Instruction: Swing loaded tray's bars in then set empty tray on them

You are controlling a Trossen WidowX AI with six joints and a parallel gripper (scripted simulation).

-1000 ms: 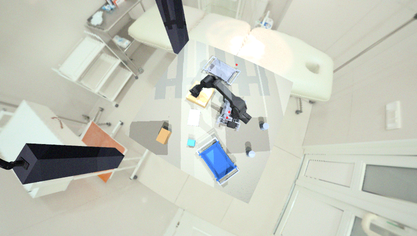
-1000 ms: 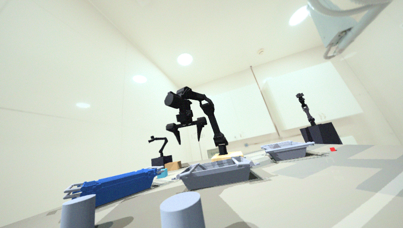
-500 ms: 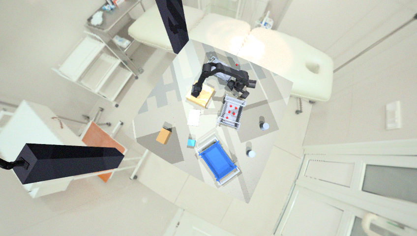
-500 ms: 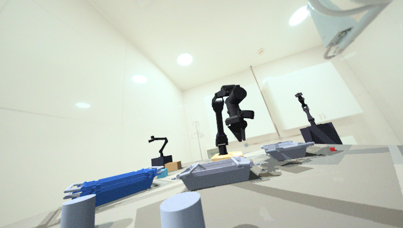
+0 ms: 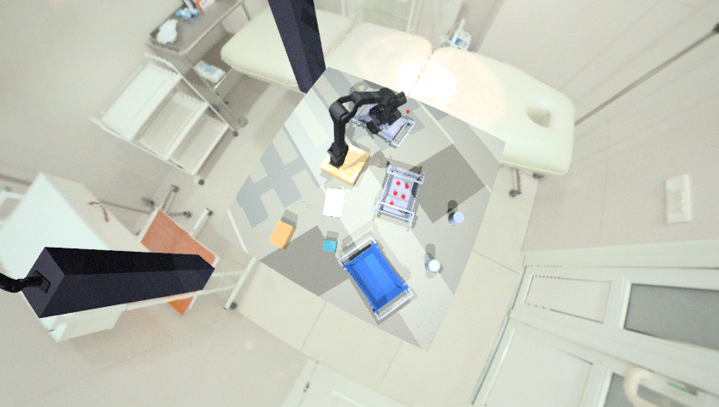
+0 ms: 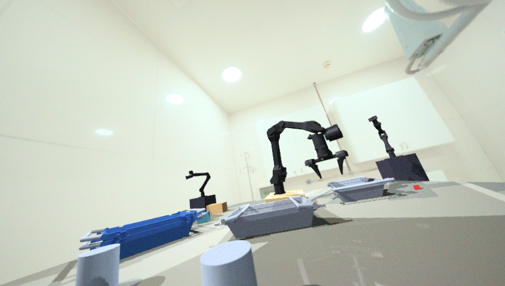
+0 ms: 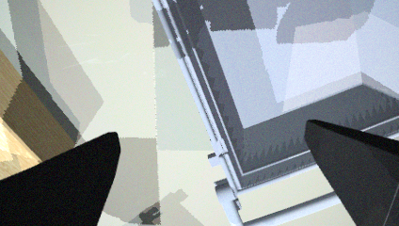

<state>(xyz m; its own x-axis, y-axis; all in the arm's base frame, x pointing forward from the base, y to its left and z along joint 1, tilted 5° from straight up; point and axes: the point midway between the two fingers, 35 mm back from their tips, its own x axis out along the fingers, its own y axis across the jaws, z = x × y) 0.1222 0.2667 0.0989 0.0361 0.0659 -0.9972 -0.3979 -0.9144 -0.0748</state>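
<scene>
The grey tray is 80 mm to the left of my gripper tip, 60 mm below it and 40 mm behind it. From my gripper tip the other things lie so: cyan block: 660 mm to the right, 80 mm below, 70 mm ahead; then white card: 460 mm to the right, 100 mm below, 30 mm behind; then red block: 260 mm to the left, 100 mm below, 50 mm ahead.
</scene>
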